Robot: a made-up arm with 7 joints.
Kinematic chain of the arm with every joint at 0, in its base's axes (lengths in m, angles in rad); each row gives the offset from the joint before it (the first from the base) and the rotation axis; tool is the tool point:
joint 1: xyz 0 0 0.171 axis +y
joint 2: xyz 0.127 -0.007 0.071 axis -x
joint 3: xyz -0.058 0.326 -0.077 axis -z
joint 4: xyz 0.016 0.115 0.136 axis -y
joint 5: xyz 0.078 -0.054 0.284 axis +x
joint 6: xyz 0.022 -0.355 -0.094 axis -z
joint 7: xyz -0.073 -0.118 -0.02 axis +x
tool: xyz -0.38 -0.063 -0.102
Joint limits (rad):
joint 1: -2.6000..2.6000
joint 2: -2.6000..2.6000
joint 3: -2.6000..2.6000
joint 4: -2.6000..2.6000
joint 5: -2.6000..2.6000
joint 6: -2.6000..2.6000
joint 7: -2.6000..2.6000
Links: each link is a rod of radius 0.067 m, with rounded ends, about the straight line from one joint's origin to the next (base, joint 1, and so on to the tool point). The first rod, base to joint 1, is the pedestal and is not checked.
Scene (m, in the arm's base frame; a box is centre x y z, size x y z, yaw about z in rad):
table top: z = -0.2
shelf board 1: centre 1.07 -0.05 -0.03 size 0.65 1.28 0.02 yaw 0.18
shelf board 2: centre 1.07 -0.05 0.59 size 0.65 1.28 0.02 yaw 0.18
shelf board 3: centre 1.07 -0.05 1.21 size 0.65 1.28 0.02 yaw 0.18
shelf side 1: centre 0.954 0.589 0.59 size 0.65 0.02 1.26 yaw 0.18
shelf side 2: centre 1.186 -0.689 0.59 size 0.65 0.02 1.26 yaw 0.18
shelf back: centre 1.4 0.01 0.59 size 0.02 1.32 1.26 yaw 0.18
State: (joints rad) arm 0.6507 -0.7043 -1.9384 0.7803 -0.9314 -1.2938 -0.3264
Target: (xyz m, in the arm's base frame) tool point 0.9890 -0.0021 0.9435
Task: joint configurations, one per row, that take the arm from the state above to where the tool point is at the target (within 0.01 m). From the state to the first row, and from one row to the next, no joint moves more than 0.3 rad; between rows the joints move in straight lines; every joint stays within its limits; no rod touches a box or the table.
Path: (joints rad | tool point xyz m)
1: 0.4977 -0.5941 -1.7233 0.8206 -0.8692 -1.0539 -0.2685 | 0.9479 -0.4602 0.2807
2: 0.3447 -0.4839 -1.5081 0.8609 -0.8070 -0.8140 -0.2106 | 0.7671 -0.5018 0.2847
3: 0.1917 -0.3737 -1.2930 0.9011 -0.7447 -0.5742 -0.1526 | 0.5521 -0.5265 0.2867
4: -0.0299 -0.3311 -1.3781 0.8376 -0.6377 -0.6824 -0.1515 | 0.6471 -0.4142 0.5014
5: -0.2515 -0.2885 -1.4631 0.7741 -0.5306 -0.7906 -0.1504 | 0.6467 -0.2627 0.7354
6: -0.4731 -0.2460 -1.5482 0.7106 -0.4236 -0.8988 -0.1492 | 0.5521 -0.0817 0.9435
7: -0.2207 -0.3276 -1.7212 0.6704 -0.5577 -1.0768 -0.2092 | 0.7093 -0.0301 0.9780
8: 0.0317 -0.4091 -1.8942 0.6302 -0.6918 -1.2548 -0.2693 | 0.8574 0.0012 0.9773
9: 0.2841 -0.4907 -2.0671 0.5900 -0.8260 -1.4329 -0.3293 | 0.9890 -0.0021 0.9435

